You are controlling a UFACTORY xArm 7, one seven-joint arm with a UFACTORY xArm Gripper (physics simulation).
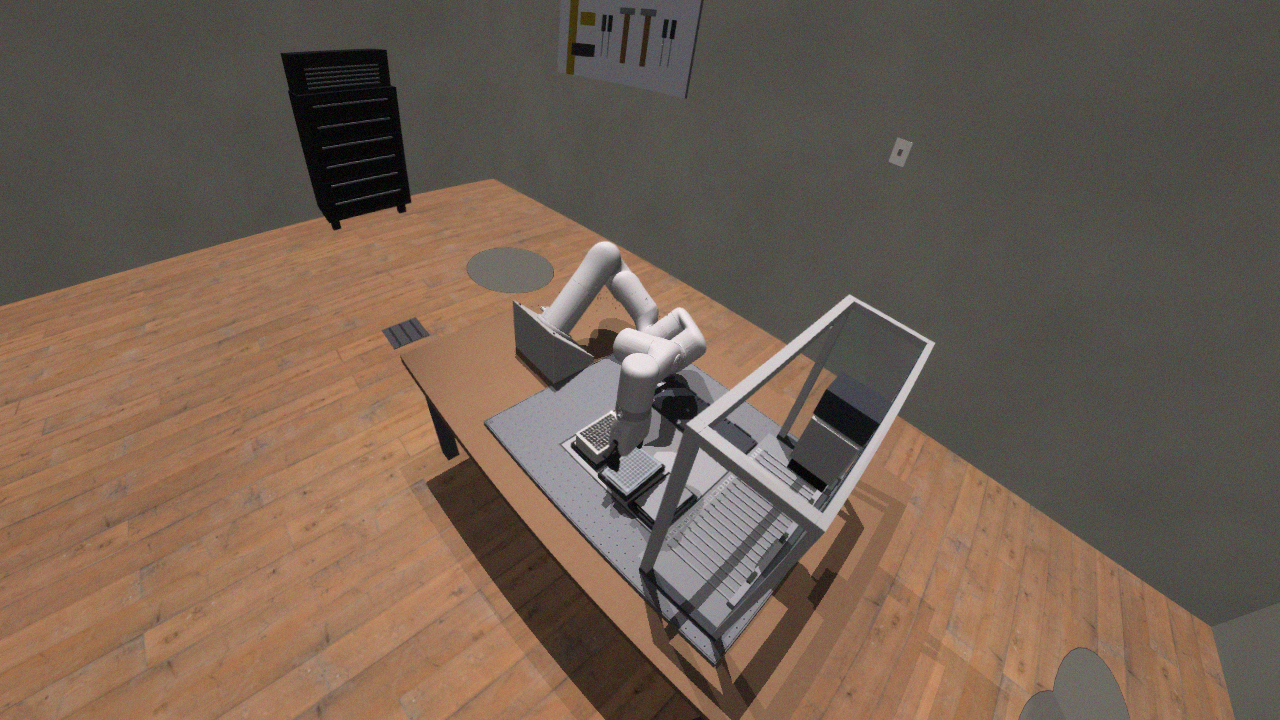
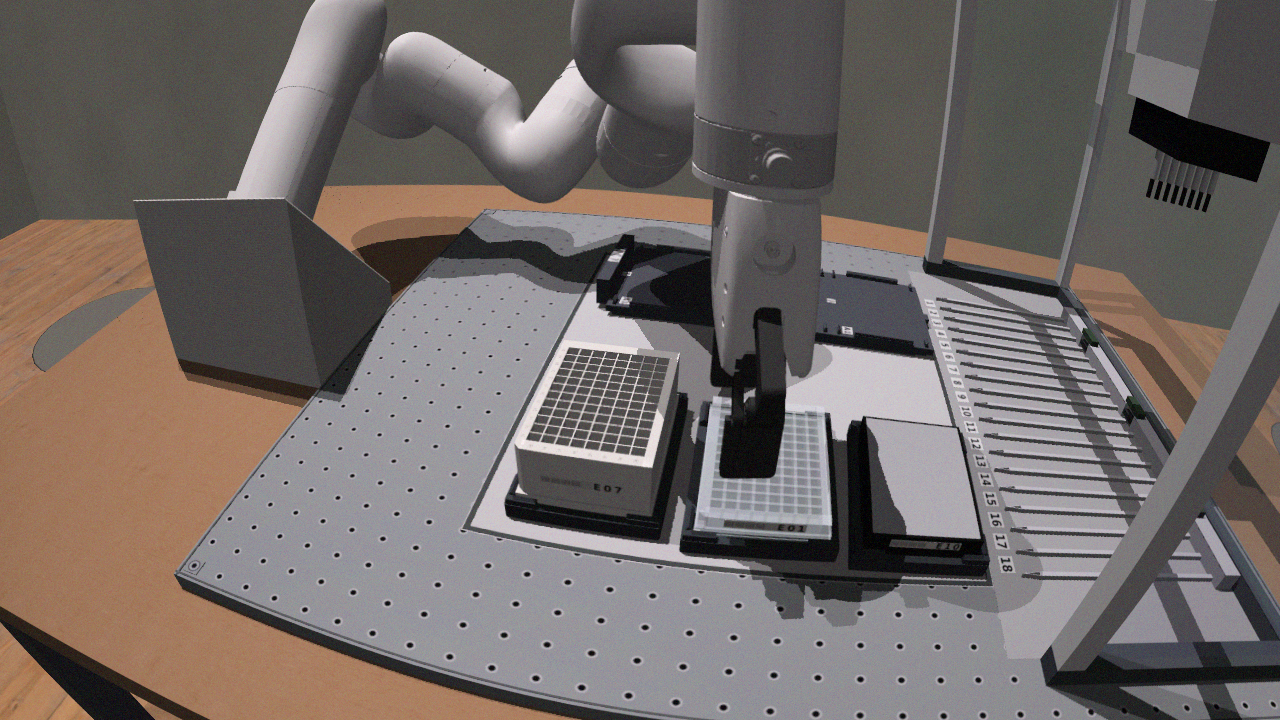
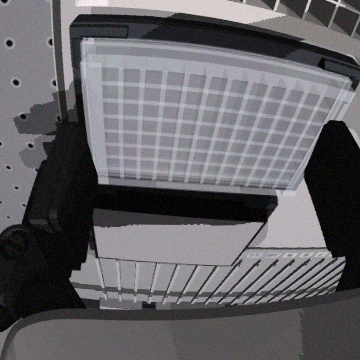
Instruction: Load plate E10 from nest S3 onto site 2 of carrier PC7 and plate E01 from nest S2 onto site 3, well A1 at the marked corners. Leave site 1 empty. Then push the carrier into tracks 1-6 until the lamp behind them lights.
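Frame: origin at the arm's base, x left, y ahead, z down, level; millimetres.
Where they show: gripper, fingertip midpoint: (image 1: 624,456) (image 2: 739,427) (image 3: 206,146); arm's base at its link origin: (image 1: 553,328) (image 2: 262,241).
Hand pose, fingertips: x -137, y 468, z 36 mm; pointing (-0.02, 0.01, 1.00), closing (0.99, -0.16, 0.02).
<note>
Each offset is from my fingertips to the top centre of the thing. "*": to the spot under its first point.
My gripper (image 2: 753,455) (image 3: 206,146) (image 1: 617,453) is open and empty. It hangs just above the clear well plate @[dx +11, dy +22, dz +29 mm] (image 2: 779,492) (image 3: 200,118) (image 1: 635,472) in the middle nest, one finger on each side of the plate's near end. A plate with a flat grey lid @[dx +6, dy +132, dz +29 mm] (image 2: 917,479) (image 3: 171,239) sits in the right nest. A tall white deep-well block @[dx +16, dy -89, dz +2 mm] (image 2: 602,420) (image 1: 595,436) (image 3: 321,11) sits in the left nest. The dark carrier @[* dx +264, dy +121, dz +45 mm] (image 2: 872,313) lies flat behind the nests, partly hidden by my arm. The plate labels are too small to read.
The numbered tracks (image 2: 1029,403) (image 1: 725,532) (image 3: 214,282) lie right of the nests, inside a grey frame (image 2: 1163,502) (image 1: 805,340). A pipetting head @[dx +140, dy +358, dz -239 mm] (image 2: 1195,143) hangs at the upper right. The arm's wedge base (image 2: 250,286) stands at the left.
</note>
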